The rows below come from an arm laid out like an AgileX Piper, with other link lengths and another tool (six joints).
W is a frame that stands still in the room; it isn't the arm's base.
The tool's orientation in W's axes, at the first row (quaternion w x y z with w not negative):
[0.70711, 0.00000, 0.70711, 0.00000]
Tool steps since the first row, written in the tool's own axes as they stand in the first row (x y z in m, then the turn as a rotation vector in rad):
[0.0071, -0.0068, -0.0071, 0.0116, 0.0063, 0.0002]
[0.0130, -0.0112, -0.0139, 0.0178, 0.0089, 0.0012]
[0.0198, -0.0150, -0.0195, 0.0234, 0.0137, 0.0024]
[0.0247, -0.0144, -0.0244, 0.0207, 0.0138, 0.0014]
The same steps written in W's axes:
[-0.0071, -0.0068, -0.0071, 0.0002, 0.0063, -0.0116]
[-0.0139, -0.0112, -0.0130, 0.0012, 0.0089, -0.0178]
[-0.0195, -0.0150, -0.0198, 0.0024, 0.0137, -0.0234]
[-0.0244, -0.0144, -0.0247, 0.0014, 0.0138, -0.0207]

